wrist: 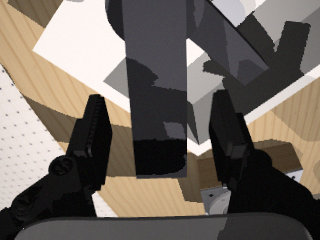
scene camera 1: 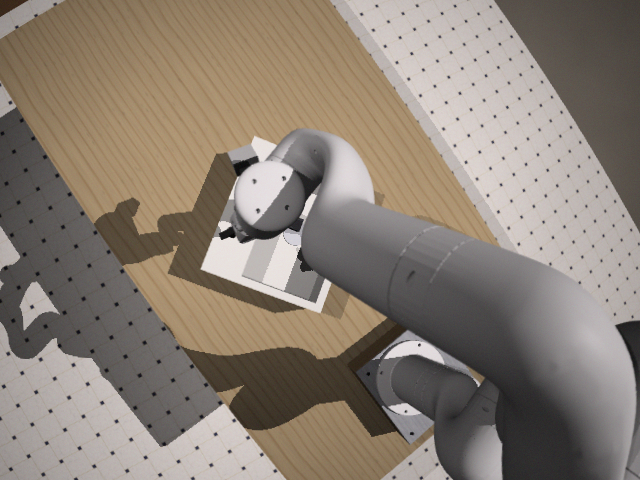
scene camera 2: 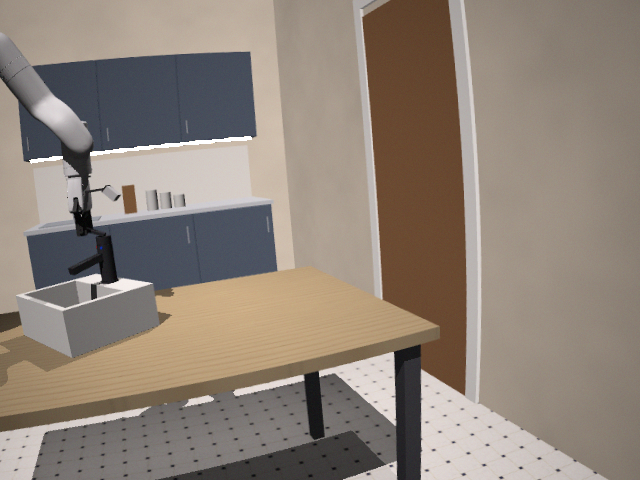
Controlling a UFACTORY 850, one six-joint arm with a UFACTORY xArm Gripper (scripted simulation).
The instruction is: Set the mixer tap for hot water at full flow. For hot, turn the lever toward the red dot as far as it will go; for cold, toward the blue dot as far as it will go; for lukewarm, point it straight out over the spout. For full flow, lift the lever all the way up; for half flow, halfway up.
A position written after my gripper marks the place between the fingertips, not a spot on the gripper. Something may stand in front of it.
Note:
In view: my gripper [scene camera 2: 85, 234], a white sink box [scene camera 1: 276, 266] and a black mixer tap [scene camera 2: 105, 257].
My gripper also shows in the wrist view [wrist: 159, 111] and in scene camera 1 [scene camera 1: 258, 223]. The black mixer tap is seen too in the wrist view [wrist: 216, 35].

